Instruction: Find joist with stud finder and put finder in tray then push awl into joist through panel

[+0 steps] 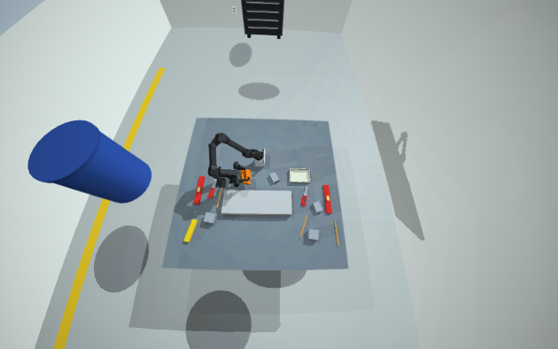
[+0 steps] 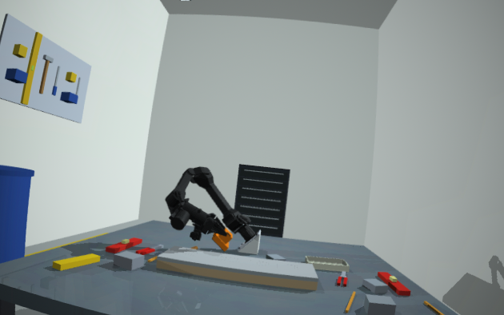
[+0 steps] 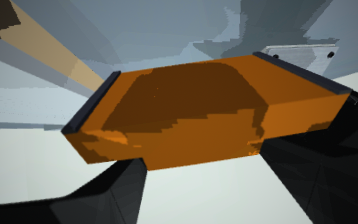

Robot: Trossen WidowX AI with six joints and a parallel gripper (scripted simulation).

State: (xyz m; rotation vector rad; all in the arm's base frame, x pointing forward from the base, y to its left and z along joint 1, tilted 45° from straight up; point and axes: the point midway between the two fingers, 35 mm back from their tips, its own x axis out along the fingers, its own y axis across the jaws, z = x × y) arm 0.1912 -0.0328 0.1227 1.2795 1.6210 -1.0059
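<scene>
My gripper tip is now 30 mm short of the awl, 140 mm to the left of it and 90 mm above it. Also, from my gripper tip: tray: 50 mm behind, 410 mm to the left, 80 mm below; then orange stud finder: 10 mm ahead, 10 mm below; then yellow bar: 430 mm ahead, 380 mm to the right, 90 mm below.
</scene>
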